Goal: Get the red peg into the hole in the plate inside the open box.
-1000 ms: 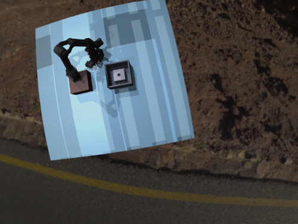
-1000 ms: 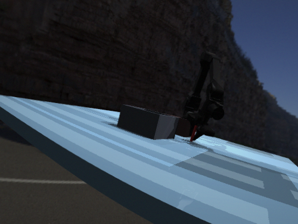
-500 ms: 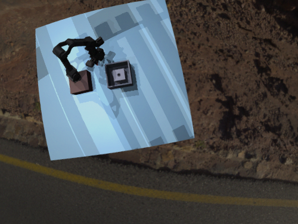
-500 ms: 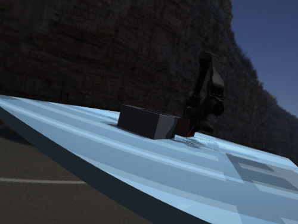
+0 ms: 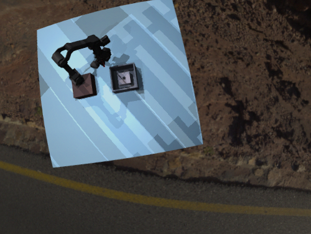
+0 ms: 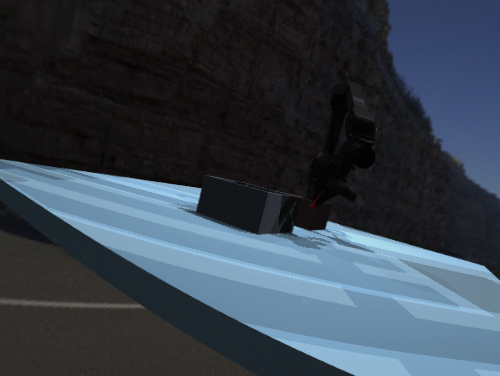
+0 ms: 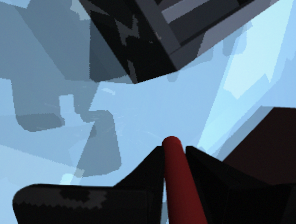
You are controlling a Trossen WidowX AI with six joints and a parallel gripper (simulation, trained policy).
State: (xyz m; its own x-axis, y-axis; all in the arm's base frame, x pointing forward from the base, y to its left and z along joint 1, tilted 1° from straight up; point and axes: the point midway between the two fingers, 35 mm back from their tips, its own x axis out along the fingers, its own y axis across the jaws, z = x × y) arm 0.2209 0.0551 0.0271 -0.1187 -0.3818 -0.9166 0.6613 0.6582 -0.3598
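The pale square plate is 140 mm to the right of my gripper tip, 110 mm ahead of it and 50 mm below it. Round my gripper tip: red peg (20 mm above, 10 mm to the left); then dark box (140 mm to the right, 110 mm ahead, 60 mm below).
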